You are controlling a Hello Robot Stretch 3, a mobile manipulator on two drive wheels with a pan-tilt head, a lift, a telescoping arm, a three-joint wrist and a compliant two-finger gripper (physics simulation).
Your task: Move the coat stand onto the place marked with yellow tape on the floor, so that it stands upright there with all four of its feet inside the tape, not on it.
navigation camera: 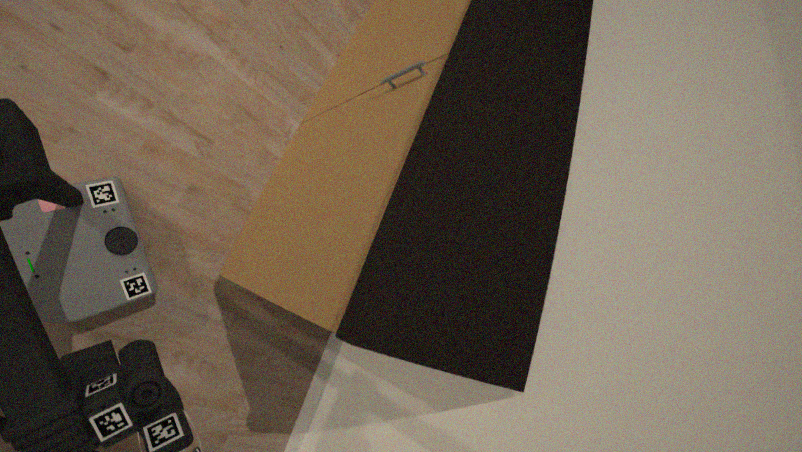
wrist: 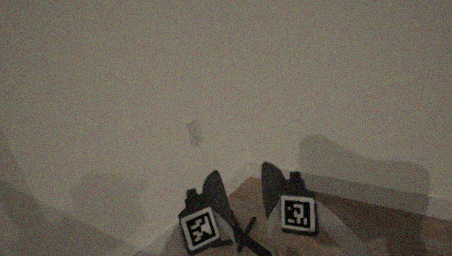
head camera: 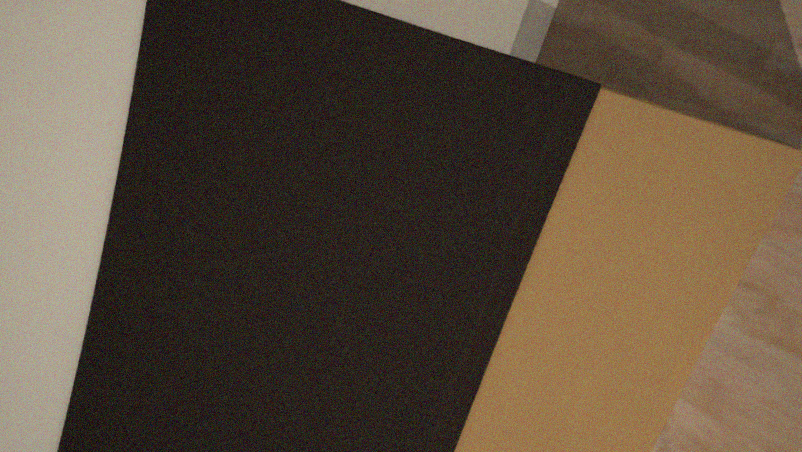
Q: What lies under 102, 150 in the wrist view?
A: A white wall.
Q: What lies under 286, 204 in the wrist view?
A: The gripper.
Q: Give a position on a white wall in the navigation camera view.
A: At 665, 315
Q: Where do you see a tan cabinet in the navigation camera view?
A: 415, 212
